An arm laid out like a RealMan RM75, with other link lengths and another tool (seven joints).
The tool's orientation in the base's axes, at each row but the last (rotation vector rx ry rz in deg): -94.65 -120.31 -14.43; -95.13 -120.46 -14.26; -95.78 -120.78 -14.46; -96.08 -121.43 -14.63; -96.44 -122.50 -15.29; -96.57 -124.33 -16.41; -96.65 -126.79 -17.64
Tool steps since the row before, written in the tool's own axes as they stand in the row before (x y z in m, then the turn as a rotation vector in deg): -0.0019 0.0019 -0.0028 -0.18 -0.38 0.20; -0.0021 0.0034 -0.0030 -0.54 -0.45 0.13; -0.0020 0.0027 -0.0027 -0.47 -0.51 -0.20; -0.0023 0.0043 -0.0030 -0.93 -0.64 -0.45; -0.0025 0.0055 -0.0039 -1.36 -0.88 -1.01; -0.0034 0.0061 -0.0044 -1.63 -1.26 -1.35; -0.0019 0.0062 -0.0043 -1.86 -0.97 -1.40
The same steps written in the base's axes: 0.0028 -0.0023 0.0013 -0.38 -0.18 -0.21; 0.0043 -0.0022 0.0013 -0.37 -0.54 -0.30; 0.0035 -0.0022 0.0012 -0.36 -0.62 0.03; 0.0052 -0.0021 0.0012 -0.35 -1.16 0.07; 0.0065 -0.0023 0.0019 -0.39 -1.82 0.42; 0.0073 -0.0031 0.0022 -0.64 -2.29 0.64; 0.0070 -0.0016 0.0030 -0.30 -2.43 0.59
